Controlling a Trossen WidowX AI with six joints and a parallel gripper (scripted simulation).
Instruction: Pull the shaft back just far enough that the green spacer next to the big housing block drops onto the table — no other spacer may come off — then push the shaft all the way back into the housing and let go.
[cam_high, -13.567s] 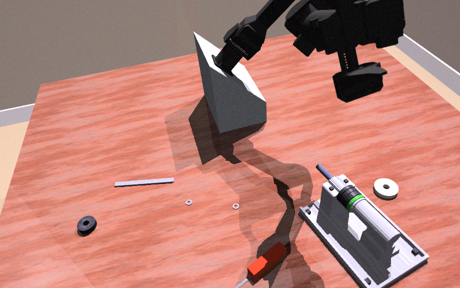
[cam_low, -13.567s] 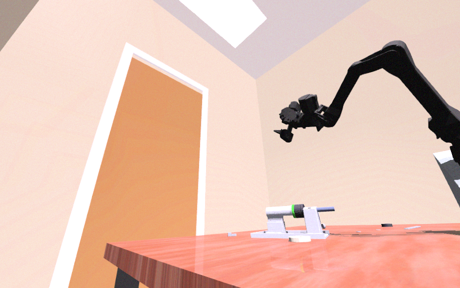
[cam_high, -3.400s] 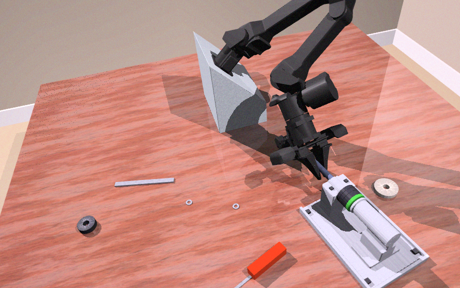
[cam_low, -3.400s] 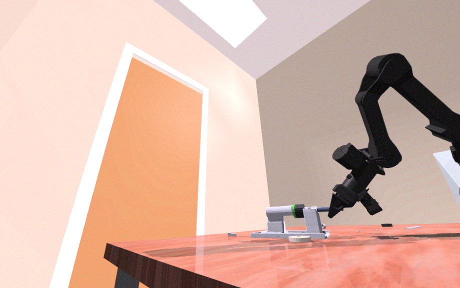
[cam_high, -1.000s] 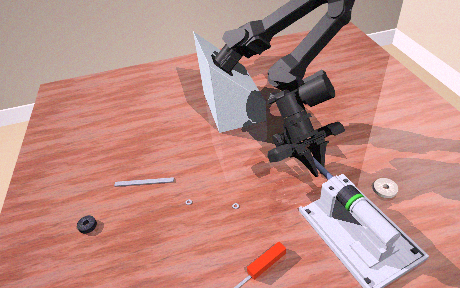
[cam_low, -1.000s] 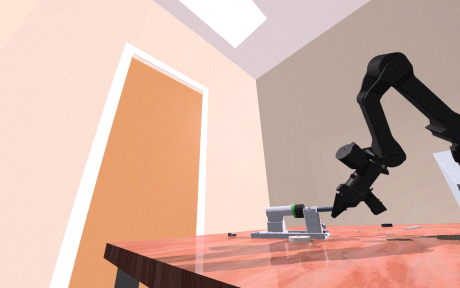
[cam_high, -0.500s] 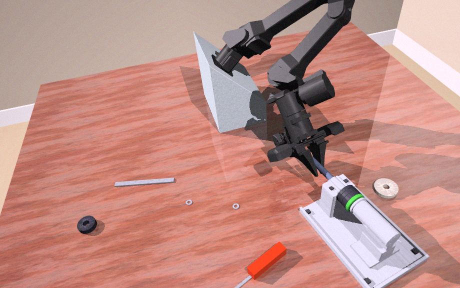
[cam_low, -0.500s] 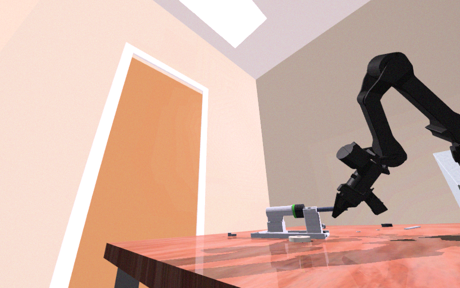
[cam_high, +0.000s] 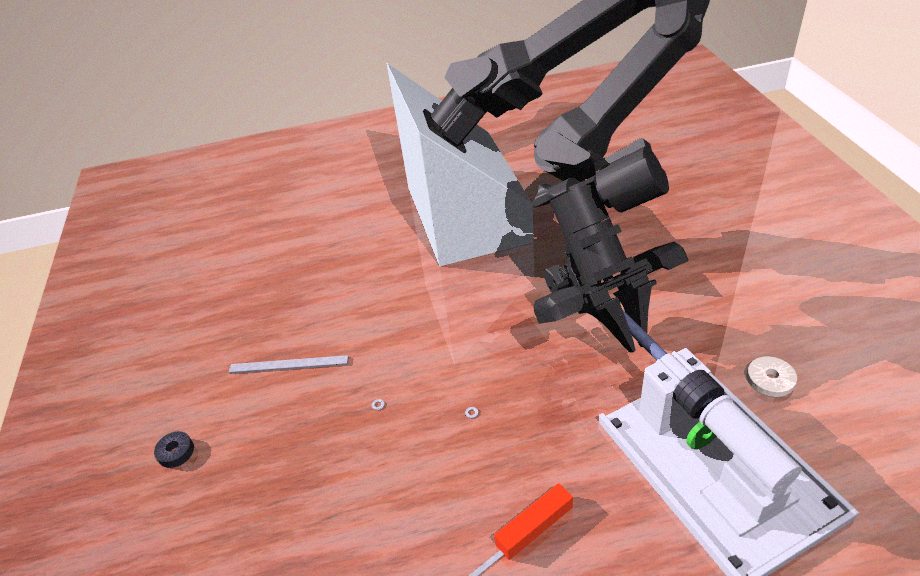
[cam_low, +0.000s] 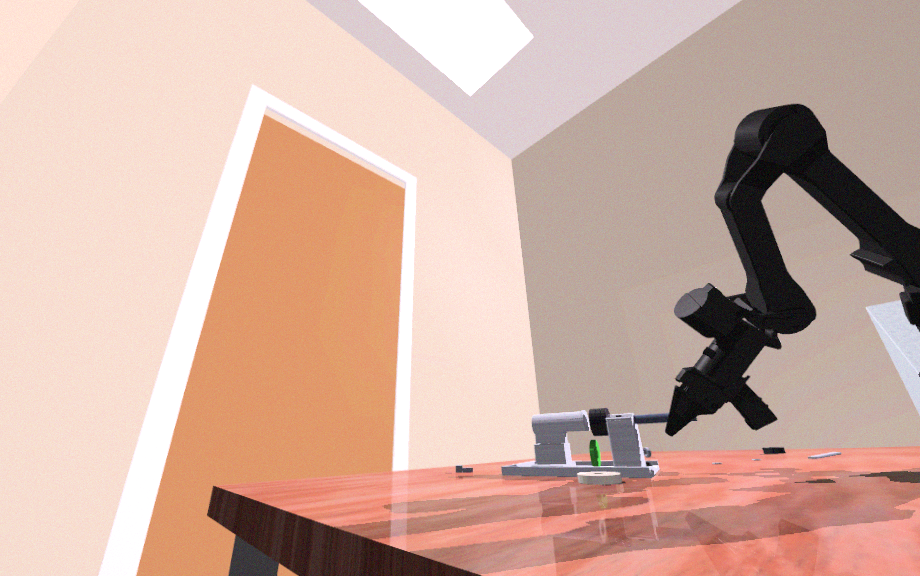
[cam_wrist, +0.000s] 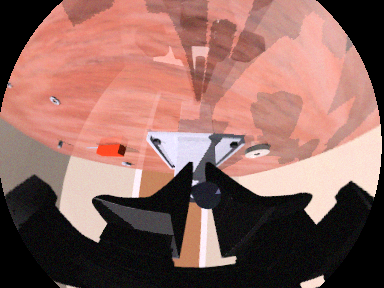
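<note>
Now: the green spacer 110 mm ahead of my gripper tip, 30 mm to the left of it and 30 mm below it. Round my gripper tip: black spacer (100 mm ahead, 30 mm to the left, 20 mm above); then dark shaft (30 mm ahead, 10 mm to the left, 20 mm above); then red-handled tool (180 mm ahead, 210 mm to the right, 50 mm below).
</note>
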